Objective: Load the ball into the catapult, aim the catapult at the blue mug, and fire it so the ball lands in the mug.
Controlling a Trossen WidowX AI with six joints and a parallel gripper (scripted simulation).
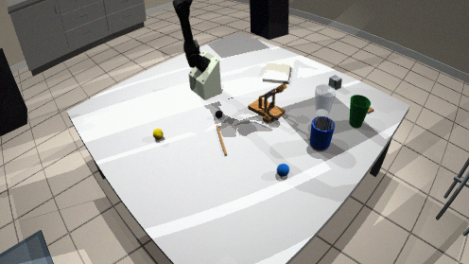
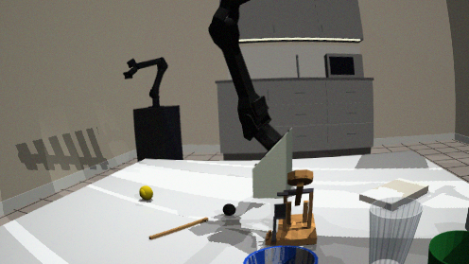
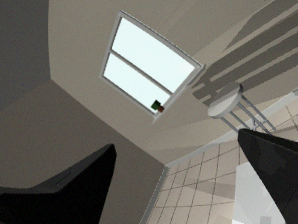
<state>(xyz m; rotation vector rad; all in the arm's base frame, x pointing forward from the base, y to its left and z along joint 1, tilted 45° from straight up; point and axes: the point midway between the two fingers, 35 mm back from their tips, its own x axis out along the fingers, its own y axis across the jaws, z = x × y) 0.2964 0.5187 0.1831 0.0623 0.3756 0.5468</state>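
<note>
My gripper tip is 1 cm short of the wooden catapult, 16 cm to the left of it and 56 cm above it. From my gripper tip the other things lie so: blue mug (28 cm ahead, 13 cm to the right, 61 cm below); grey cube (4 cm ahead, 27 cm to the left, 61 cm below); clear cup (15 cm ahead, 4 cm to the left, 61 cm below).
</note>
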